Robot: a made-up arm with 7 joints.
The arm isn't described. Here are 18 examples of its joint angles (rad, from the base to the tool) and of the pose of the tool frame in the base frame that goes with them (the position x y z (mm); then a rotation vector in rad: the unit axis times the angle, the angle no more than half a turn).
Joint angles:
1: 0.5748 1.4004 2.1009 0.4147 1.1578 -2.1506 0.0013
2: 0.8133 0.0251 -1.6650 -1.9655 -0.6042 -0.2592 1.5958
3: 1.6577 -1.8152 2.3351 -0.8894 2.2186 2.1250 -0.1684
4: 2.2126 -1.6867 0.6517 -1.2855 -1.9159 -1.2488 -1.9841
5: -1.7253 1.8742 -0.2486 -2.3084 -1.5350 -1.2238 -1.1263
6: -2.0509 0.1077 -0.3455 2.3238 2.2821 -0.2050 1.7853
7: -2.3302 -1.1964 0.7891 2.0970 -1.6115 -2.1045 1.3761
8: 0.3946 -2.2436 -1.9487 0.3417 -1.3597 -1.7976 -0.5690
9: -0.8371 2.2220 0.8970 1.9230 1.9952 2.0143 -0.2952
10: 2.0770 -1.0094 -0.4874 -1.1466 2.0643 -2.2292 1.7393
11: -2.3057 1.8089 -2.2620 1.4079 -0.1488 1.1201 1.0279
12: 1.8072 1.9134 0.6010 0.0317 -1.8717 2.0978 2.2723
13: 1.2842 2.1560 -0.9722 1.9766 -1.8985 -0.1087 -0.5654
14: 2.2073 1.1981 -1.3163 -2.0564 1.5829 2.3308 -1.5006
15: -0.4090 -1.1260 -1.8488 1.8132 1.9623 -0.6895 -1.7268
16: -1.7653 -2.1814 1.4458 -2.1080 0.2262 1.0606 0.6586
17: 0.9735 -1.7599 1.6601 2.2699 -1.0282 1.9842 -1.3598
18: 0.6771 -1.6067 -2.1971 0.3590 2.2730 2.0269 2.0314
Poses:
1: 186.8 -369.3 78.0 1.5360 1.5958 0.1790
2: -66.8 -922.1 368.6 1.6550 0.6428 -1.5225
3: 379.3 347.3 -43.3 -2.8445 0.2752 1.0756
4: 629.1 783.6 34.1 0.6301 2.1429 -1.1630
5: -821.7 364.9 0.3 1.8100 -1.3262 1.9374
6: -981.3 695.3 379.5 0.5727 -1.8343 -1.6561
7: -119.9 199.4 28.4 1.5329 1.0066 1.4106
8: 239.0 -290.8 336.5 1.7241 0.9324 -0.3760
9: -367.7 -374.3 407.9 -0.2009 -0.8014 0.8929
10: 405.2 35.1 144.2 1.4632 -1.8763 0.8567
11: -507.2 211.5 -591.7 2.6605 1.2216 -0.2644
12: 289.6 -155.5 379.3 1.9804 -0.7024 -1.2924
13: 867.3 -139.9 -147.0 0.0771 0.0696 1.9445
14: 618.5 101.1 201.0 1.6749 -2.4626 -0.3918
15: -383.5 -395.6 720.5 1.1831 -2.5427 -0.3422
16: -738.3 67.6 -402.5 -1.2113 -2.4350 -0.5787
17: 461.4 55.4 113.8 1.9015 -0.7278 -0.5469
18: 200.6 10.0 15.0 -0.5948 2.9278 0.1157
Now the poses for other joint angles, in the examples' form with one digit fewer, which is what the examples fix.
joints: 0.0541 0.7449 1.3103 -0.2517 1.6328 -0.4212 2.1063
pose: 513 -512 546 0.198 0.836 -0.400
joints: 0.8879 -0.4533 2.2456 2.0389 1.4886 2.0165 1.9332
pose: -147 -373 -29 0.281 -1.936 1.291
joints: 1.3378 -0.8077 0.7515 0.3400 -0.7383 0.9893 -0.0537
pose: 723 18 -169 1.383 1.045 1.585
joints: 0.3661 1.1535 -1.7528 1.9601 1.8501 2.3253 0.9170
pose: 454 -562 -166 -1.480 1.332 -0.806
